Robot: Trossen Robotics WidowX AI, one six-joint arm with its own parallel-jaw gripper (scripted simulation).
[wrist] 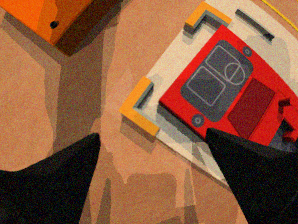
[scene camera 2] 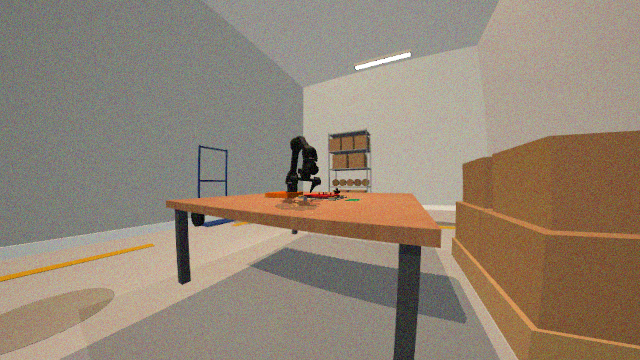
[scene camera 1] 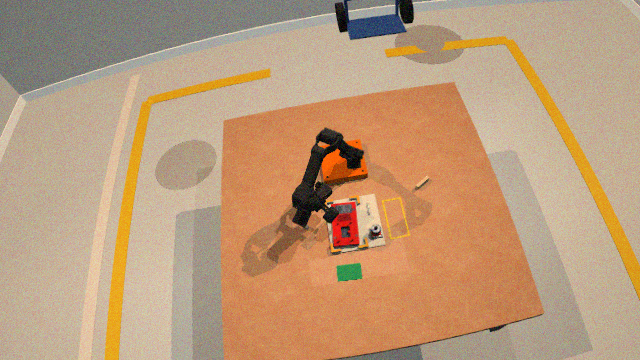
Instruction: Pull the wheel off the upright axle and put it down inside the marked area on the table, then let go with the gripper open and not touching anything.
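State of my gripper [wrist: 154,136]: open, holding nothing. A red fixture [scene camera 1: 345,226] is visible as well.
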